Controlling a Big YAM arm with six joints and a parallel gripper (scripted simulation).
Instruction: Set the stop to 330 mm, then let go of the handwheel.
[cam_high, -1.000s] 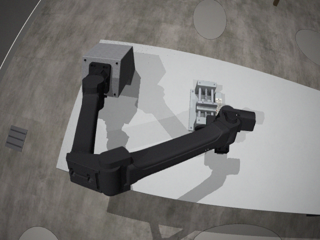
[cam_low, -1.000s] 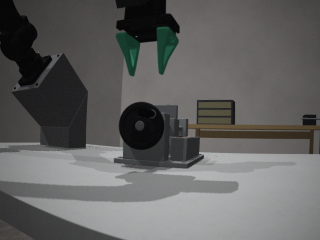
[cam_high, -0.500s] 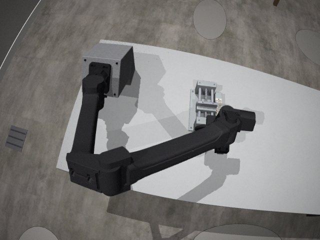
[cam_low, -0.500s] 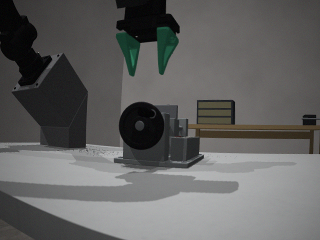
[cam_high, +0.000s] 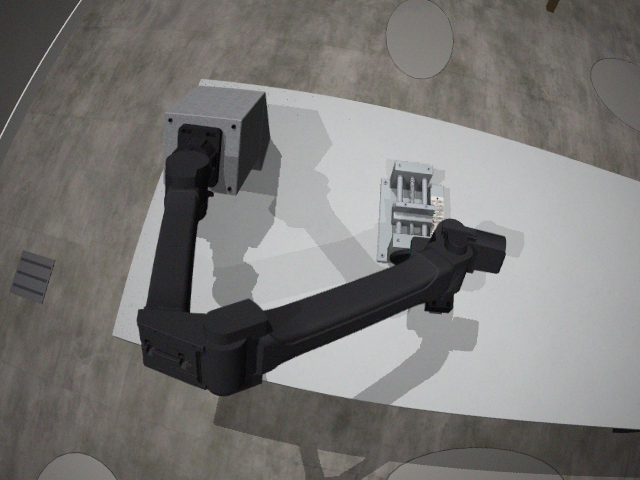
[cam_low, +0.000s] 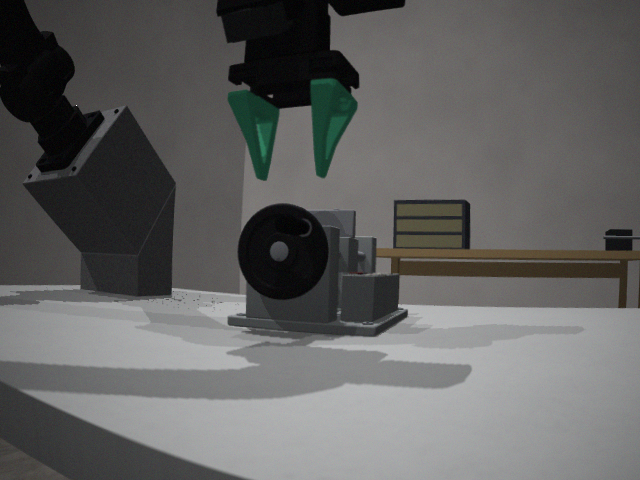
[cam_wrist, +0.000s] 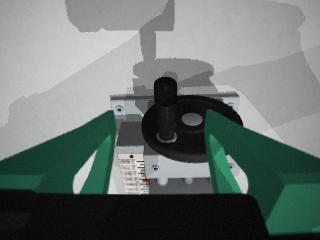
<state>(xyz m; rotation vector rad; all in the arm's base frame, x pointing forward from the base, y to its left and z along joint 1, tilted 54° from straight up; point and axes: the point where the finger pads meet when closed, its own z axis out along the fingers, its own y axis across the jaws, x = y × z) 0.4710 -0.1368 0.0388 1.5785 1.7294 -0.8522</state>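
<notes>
Right now the black crank handle is 5 cm below my hand, 2 cm to the left of it and 1 cm behind it. Also, from my hand: grey stop (14 cm to the left, 5 cm below, 3 cm behind); then black handwheel (5 cm below, 3 cm to the left, 1 cm behind).
</notes>
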